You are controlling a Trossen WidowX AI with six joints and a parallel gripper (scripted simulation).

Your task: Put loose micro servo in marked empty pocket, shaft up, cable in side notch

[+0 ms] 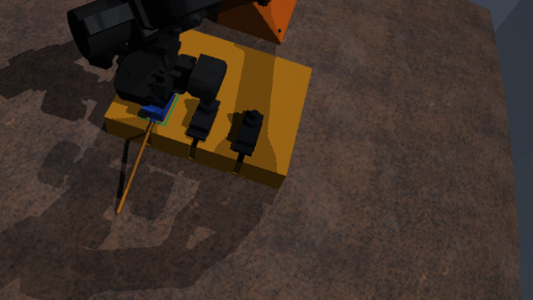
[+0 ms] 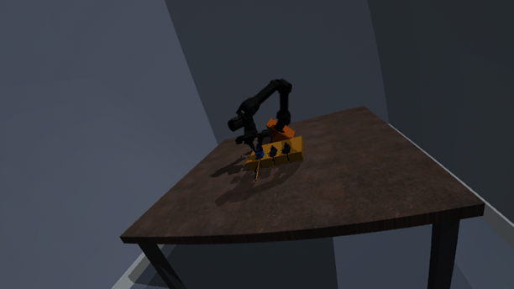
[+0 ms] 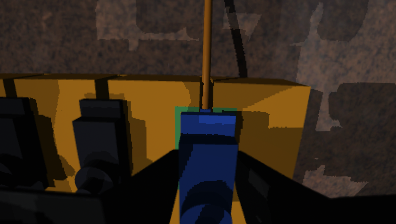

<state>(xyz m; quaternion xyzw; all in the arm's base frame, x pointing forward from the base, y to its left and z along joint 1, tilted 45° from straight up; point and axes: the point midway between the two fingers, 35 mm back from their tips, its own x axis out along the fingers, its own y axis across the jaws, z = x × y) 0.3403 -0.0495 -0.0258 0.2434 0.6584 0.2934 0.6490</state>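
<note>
Right now my gripper tip is 130 mm past the yellow deck, 70 mm to the right of it and 60 mm above it.
</note>
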